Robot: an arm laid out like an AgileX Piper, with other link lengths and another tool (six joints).
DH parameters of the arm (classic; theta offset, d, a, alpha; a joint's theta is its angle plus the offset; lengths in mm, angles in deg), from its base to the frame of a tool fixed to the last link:
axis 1: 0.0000 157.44 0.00 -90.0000
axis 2: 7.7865 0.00 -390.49 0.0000
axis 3: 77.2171 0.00 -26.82 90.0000
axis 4: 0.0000 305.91 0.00 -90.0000
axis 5: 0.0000 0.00 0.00 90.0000
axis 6: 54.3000 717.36 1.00 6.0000
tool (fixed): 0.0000 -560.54 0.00 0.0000
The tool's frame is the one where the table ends.
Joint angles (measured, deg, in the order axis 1, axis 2, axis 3, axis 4, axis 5, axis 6), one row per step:
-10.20 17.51 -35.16 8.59 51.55 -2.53
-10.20 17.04 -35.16 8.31 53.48 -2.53
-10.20 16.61 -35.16 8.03 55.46 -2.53
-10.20 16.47 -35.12 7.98 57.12 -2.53
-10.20 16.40 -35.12 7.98 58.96 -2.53
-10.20 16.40 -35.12 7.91 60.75 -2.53
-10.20 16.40 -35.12 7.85 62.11 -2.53
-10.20 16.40 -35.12 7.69 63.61 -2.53
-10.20 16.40 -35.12 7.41 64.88 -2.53
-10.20 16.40 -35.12 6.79 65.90 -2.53
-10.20 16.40 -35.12 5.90 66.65 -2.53
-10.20 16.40 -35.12 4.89 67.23 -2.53
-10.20 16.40 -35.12 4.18 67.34 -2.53
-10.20 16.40 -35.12 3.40 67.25 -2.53
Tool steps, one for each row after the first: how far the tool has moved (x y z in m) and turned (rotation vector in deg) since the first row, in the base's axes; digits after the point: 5 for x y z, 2 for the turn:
-0.00342 0.00083 -0.00500 -0.11 1.48 0.15
-0.00680 0.00160 -0.01018 -0.20 3.05 0.30
-0.00866 0.00236 -0.01492 -0.06 4.60 0.50
-0.01056 0.00326 -0.01986 0.14 6.34 0.74
-0.01225 0.00395 -0.02476 0.30 8.11 0.95
-0.01364 0.00447 -0.02845 0.41 9.46 1.10
-0.01527 0.00484 -0.03255 0.45 10.96 1.22
-0.01674 0.00485 -0.03612 0.37 12.26 1.24
-0.01798 0.00398 -0.03929 -0.03 13.37 1.06
-0.01894 0.00236 -0.04195 -0.69 14.26 0.70
-0.01974 0.00037 -0.04423 -1.47 15.00 0.24
-0.01993 -0.00118 -0.04505 -2.05 15.23 -0.11
-0.01987 -0.00296 -0.04539 -2.72 15.27 -0.52

